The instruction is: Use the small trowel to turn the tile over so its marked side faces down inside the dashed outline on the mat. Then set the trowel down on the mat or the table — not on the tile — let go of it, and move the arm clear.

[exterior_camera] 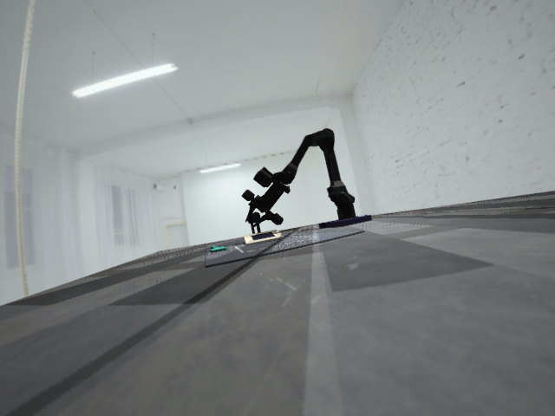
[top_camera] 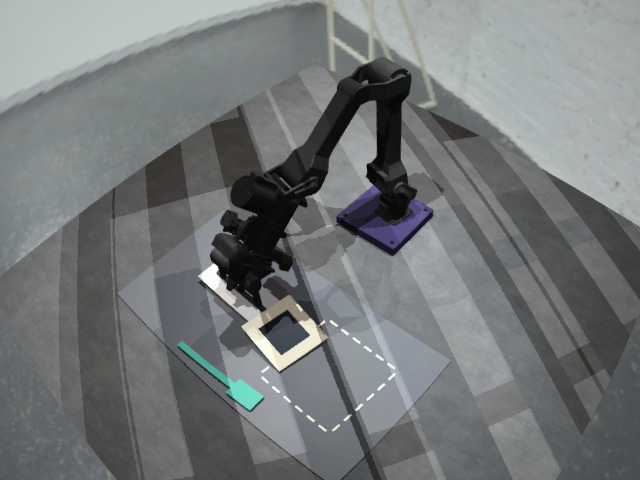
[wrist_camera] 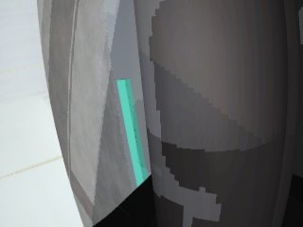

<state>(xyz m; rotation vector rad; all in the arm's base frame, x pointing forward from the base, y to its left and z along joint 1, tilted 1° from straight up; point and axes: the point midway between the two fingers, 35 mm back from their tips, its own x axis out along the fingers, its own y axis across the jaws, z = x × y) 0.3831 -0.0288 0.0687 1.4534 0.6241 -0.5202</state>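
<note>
My gripper tip is 110 mm to the right of the tile, 50 mm above it and 30 mm past it. The rest, counted from my gripper tip: black-handled trowel: 30 mm behind, 10 mm below; then teal trowel: 120 mm to the left, 120 mm ahead, 60 mm below; then grey mat: 80 mm to the left, 80 mm below, 10 mm behind.
</note>
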